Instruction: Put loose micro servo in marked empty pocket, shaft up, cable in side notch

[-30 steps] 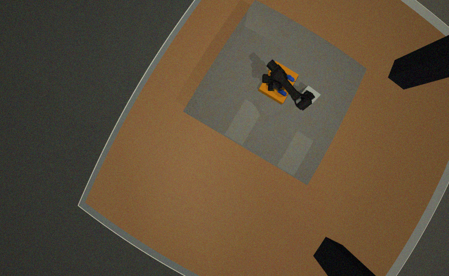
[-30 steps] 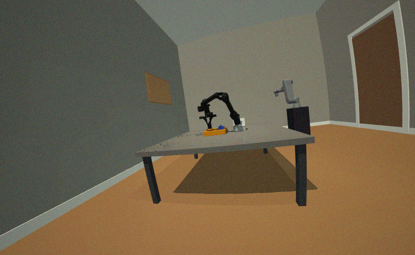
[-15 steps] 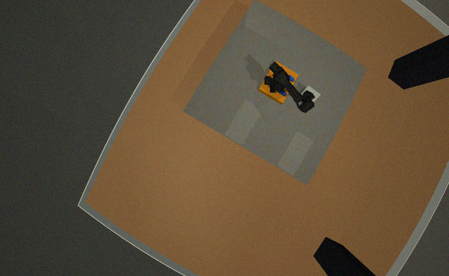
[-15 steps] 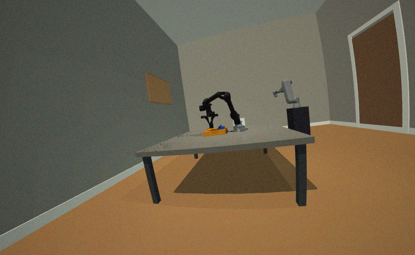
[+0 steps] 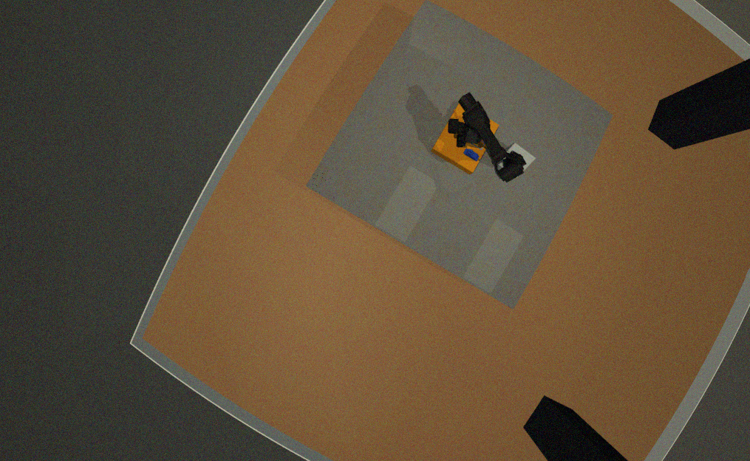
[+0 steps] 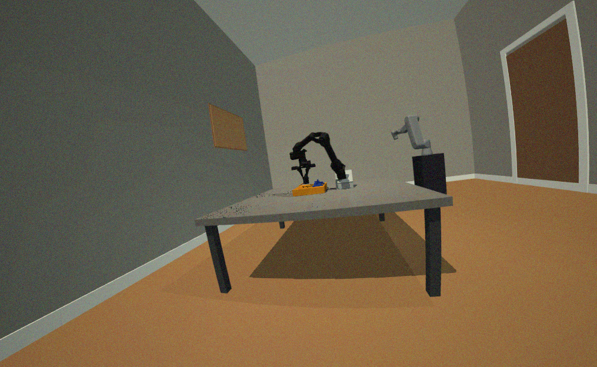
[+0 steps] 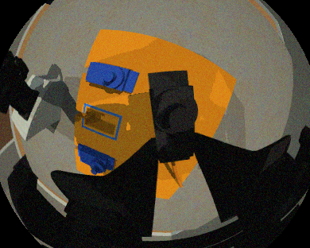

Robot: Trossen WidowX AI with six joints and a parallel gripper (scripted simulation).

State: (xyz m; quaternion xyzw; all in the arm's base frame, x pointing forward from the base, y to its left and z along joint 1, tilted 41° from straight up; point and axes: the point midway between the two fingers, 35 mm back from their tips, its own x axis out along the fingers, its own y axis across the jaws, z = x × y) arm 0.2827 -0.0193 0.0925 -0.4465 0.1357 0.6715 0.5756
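Right now my gripper tip is 1 cm short of the orange deck, 5 cm to the left of it and 10 cm above it.
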